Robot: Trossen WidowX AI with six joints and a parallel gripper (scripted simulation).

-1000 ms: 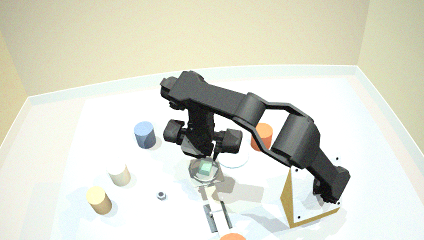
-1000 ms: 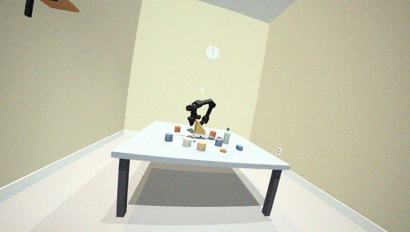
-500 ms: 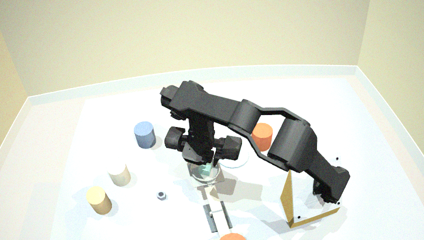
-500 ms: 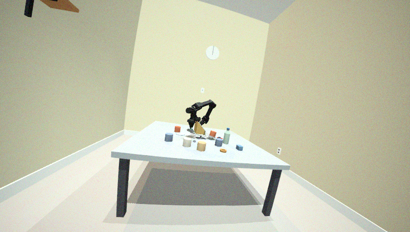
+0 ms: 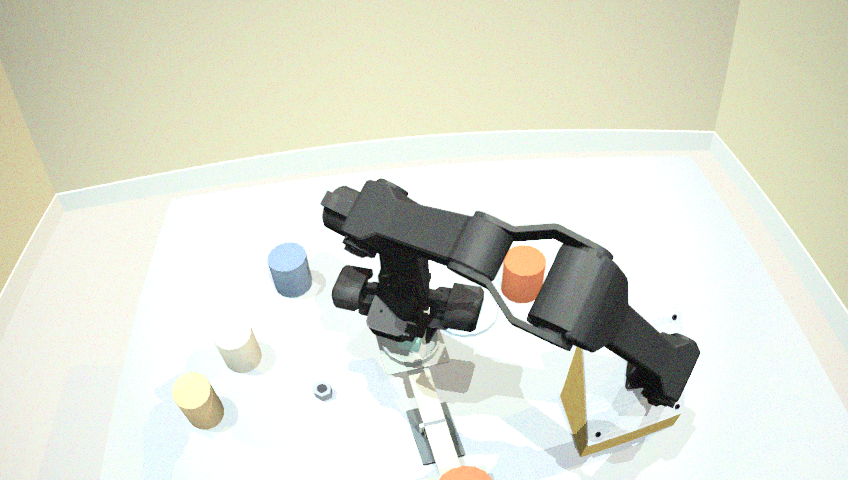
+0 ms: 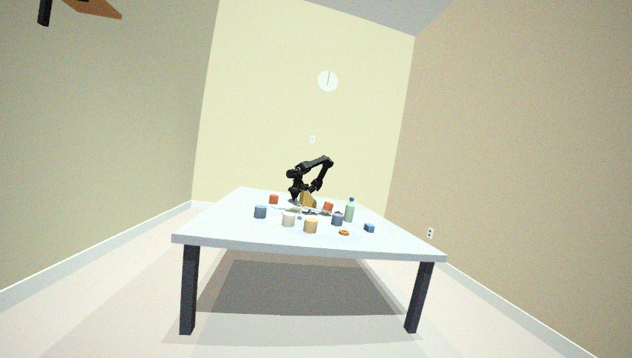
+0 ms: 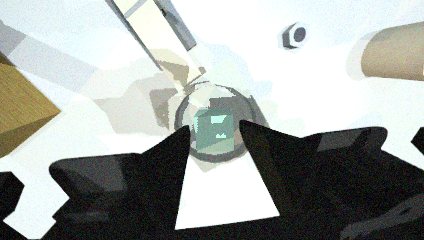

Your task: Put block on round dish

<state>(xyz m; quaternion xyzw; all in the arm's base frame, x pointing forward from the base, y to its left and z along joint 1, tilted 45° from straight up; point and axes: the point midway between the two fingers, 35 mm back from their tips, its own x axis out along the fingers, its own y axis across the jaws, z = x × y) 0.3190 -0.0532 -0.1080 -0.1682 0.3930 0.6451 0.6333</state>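
Right now the round dish is 90 mm behind my gripper tip, 110 mm to the right of it and 80 mm below it. From my gripper tip the other things lie so: small grey nut (140 mm ahead, 40 mm to the left, 70 mm below); small green block (right at my gripper tip); small balance (30 mm behind, 120 mm to the left, 40 mm below).
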